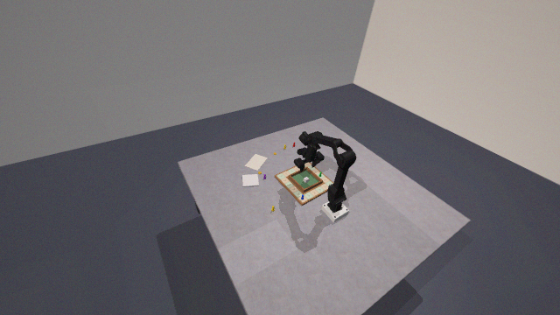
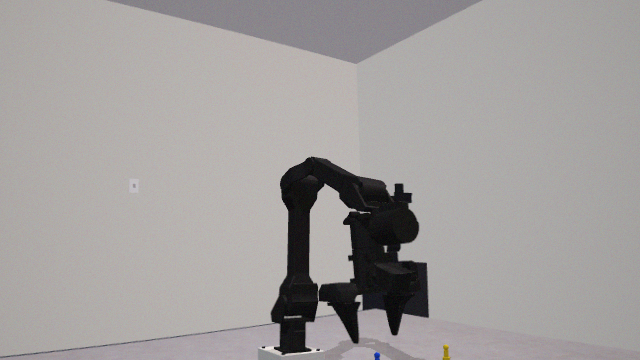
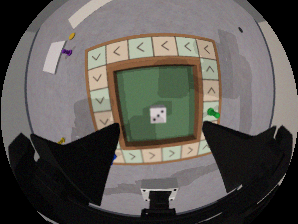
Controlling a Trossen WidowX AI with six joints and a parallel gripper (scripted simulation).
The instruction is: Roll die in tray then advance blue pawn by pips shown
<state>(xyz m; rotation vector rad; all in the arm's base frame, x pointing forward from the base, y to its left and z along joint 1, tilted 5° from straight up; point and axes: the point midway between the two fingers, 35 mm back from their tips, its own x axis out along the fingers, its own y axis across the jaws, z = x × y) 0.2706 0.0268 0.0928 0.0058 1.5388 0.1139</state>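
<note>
Right now my gripper tip is 13 cm past the blue pawn, 9 cm to the right of it and 8 cm above it. Round my gripper tip: white die 1 cm behind, 8 cm below; green tray 10 cm below; green pawn 12 cm to the right, 8 cm below.
</note>
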